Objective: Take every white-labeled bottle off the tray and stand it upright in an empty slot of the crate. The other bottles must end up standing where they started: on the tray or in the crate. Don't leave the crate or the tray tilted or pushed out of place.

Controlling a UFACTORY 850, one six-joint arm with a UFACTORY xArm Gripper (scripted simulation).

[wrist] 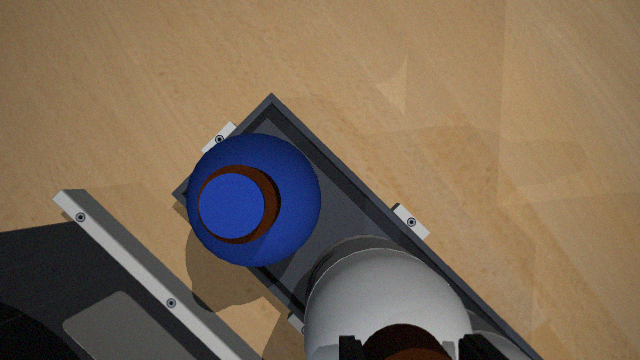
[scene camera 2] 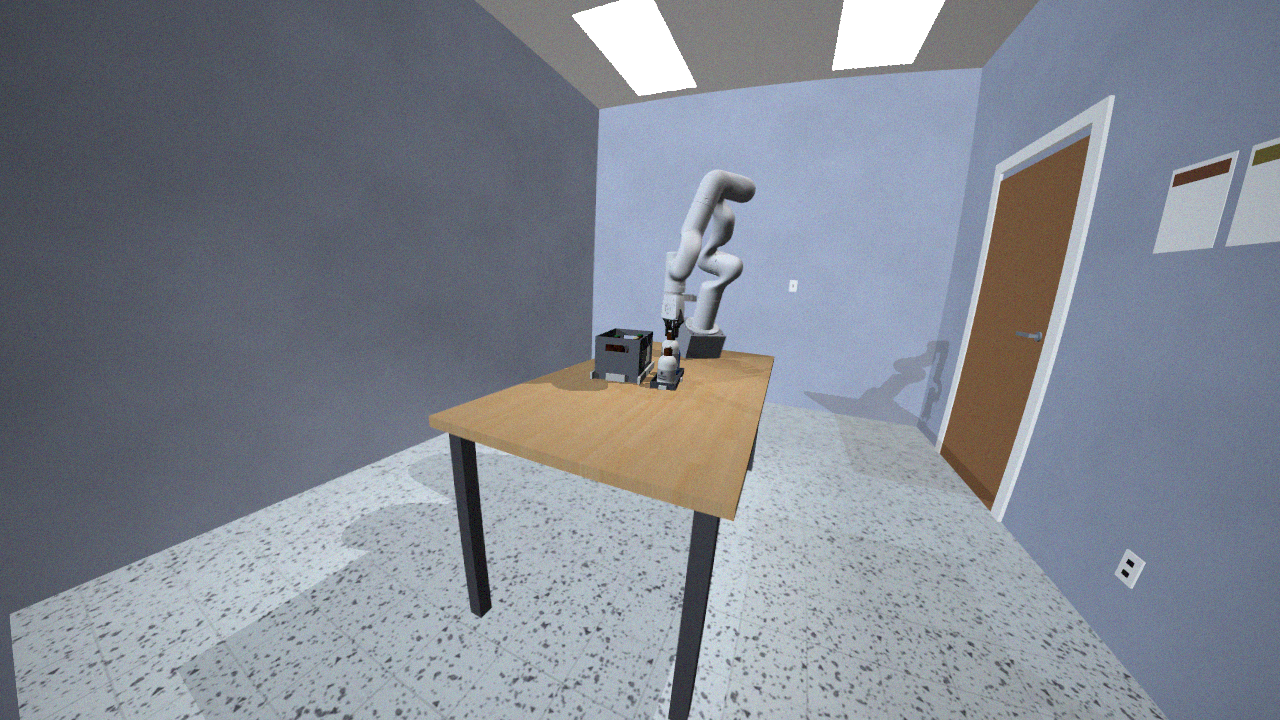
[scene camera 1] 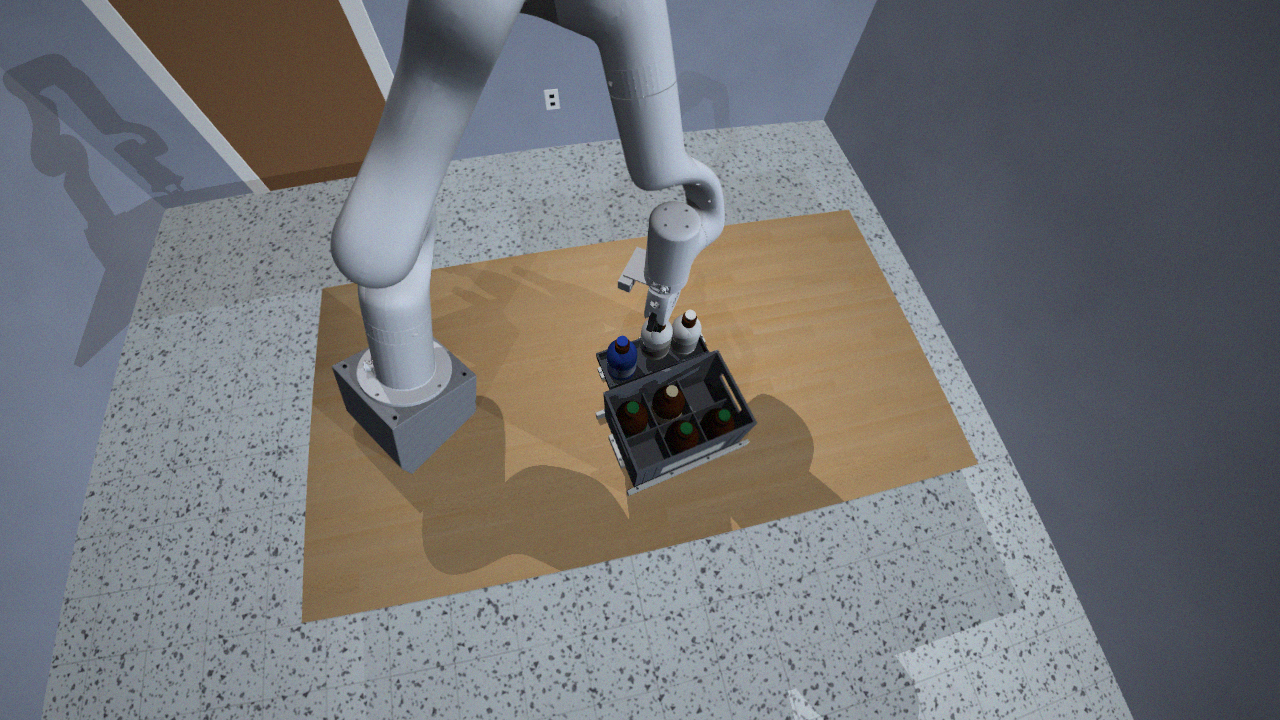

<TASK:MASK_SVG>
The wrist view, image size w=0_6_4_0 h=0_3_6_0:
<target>blue-labeled bottle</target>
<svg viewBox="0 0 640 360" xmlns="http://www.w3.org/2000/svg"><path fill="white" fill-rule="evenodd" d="M243 133L218 142L199 159L192 170L186 188L186 212L195 236L213 255L225 262L238 266L263 267L287 259L296 253L310 238L320 215L321 188L313 166L306 156L294 145L270 134Z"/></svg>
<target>crate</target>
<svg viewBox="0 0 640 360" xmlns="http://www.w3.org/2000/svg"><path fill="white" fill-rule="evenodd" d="M0 242L0 360L221 360L77 223L51 227Z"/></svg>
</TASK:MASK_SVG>
